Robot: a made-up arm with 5 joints. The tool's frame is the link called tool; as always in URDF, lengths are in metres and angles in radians.
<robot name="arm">
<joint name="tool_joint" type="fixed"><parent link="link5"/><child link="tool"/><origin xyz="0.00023 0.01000 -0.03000" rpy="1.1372 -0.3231 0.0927"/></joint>
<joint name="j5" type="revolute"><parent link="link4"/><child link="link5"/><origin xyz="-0.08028 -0.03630 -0.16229" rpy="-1.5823 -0.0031 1.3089"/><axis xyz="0 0 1"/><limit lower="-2.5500" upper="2.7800"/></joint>
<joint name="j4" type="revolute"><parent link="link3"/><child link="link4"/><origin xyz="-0.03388 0.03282 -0.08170" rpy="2.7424 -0.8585 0.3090"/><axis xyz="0 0 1"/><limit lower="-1.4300" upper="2.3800"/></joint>
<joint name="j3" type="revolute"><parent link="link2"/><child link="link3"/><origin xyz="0.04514 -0.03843 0.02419" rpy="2.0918 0.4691 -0.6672"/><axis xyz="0 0 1"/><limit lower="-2.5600" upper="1.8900"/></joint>
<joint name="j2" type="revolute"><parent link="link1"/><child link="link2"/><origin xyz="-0.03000 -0.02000 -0.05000" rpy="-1.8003 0.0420 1.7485"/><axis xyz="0 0 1"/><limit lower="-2.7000" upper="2.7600"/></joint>
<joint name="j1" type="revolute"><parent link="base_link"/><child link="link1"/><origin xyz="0.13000 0.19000 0.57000" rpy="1.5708 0.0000 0.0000"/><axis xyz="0 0 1"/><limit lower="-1.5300" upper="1.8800"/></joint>
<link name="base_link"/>
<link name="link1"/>
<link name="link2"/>
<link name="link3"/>
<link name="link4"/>
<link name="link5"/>
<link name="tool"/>
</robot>
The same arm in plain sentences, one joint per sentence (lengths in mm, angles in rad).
The arm has five revolute joints in a row. What follows holds with every joint at zero, and every direction is one of the base frame's. The first joint is mounted 130.0 mm along +x and 190.0 mm along +y and 570.0 mm along +z from the base frame's origin and turns about -y, from -1.5300 to 1.8800 rad. The second joint is mounted 30.0 mm along -x and 50.0 mm along +y and 20.0 mm along -z from the first joint and turns about the direction (-0.956765, 0.227292, -0.181493), from -2.7000 to 2.7600 rad. The third joint is mounted 40.0 mm along -x and 30.0 mm along -y and 40.0 mm along +z from the second joint and turns about the direction (0.425489, -0.658283, -0.620984), from -2.5600 to 1.8900 rad. The fourth joint is mounted 70.0 mm along -x and 60.0 mm along +y and 20.0 mm along +z from the third joint and turns about the direction (0.0258, -0.0115, 0.999601), from -1.4300 to 2.3800 rad. The fifth joint is mounted 60.0 mm along -x and 70.0 mm along +y and 160.0 mm along -z from the fourth joint and turns about the direction (-0.0001, 1, 0), from -2.5500 to 2.7800 rad. The tool frame, which is the frame that the pose is given for, is mounted 30.0 mm along -y and 10.0 mm along -z from the fifth joint; its axes are the base frame's turned by roll -0.3968, pitch 0.1094 and yaw 0.3252 rad (as in URDF: about the fixed x, then y, then z).
